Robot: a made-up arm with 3 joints. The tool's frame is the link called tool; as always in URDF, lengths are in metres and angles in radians. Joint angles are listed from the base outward. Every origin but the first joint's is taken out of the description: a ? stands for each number. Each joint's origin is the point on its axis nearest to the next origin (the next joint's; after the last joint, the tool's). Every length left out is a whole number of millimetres.
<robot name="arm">
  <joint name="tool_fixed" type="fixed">
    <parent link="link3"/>
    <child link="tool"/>
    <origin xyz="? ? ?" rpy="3.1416 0 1.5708"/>
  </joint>
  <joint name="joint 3" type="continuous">
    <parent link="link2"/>
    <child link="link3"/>
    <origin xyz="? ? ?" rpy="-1.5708 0 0"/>
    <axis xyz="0 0 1"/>
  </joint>
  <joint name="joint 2" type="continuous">
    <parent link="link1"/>
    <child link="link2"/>
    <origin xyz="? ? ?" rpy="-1.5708 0 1.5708"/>
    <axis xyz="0 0 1"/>
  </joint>
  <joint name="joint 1" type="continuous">
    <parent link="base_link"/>
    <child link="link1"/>
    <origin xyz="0 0 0.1"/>
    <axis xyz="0 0 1"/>
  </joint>
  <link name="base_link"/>
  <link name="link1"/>
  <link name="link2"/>
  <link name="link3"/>
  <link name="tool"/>
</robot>
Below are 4 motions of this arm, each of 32 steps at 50 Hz.
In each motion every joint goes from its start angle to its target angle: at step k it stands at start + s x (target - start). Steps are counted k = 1, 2, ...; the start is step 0. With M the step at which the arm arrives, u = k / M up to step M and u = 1 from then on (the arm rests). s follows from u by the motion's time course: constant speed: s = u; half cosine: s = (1 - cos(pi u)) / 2; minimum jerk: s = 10 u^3 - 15 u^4 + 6 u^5.
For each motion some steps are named. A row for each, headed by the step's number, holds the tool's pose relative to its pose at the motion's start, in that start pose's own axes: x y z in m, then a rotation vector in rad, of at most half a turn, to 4 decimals.
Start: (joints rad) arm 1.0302 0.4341 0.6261
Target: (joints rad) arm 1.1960 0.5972 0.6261
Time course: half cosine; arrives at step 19
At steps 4, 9, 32:
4: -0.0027 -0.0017 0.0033 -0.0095 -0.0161 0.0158
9: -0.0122 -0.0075 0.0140 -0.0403 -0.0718 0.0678
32: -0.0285 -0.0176 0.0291 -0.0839 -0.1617 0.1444

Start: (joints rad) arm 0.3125 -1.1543 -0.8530
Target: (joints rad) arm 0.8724 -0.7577 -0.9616
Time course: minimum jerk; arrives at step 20
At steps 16, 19, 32:
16: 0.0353 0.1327 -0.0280 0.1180 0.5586 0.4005
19: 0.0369 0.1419 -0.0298 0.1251 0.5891 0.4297
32: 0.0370 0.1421 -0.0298 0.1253 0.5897 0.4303

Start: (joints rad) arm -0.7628 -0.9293 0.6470
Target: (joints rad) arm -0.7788 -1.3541 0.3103
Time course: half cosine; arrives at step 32
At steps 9, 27, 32:
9: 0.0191 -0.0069 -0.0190 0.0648 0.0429 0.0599
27: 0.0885 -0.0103 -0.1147 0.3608 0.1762 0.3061
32: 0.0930 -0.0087 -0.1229 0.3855 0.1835 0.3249

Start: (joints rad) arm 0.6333 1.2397 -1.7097
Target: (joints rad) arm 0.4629 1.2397 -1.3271
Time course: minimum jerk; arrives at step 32
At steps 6, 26, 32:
6: -0.0059 -0.0024 -0.0027 0.0078 -0.0010 -0.0214
26: -0.1099 -0.0242 -0.0532 0.1542 0.0066 -0.4159
32: -0.1151 -0.0241 -0.0559 0.1622 0.0085 -0.4372

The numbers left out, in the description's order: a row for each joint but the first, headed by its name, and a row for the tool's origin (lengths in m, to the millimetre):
tool: -0.243 -0.042 0
joint 3: -0.059 -0.092 0
joint 2: 0.09 0.349 0

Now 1 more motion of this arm.
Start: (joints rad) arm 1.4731 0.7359 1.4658
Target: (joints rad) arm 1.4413 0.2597 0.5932
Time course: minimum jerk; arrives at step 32
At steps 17, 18, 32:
17: 0.1359 0.0113 -0.0437 0.0821 0.2557 0.4697
18: 0.1482 0.0155 -0.0517 0.0980 0.2802 0.5173
32: 0.2155 0.0577 -0.1172 0.2391 0.4284 0.8274

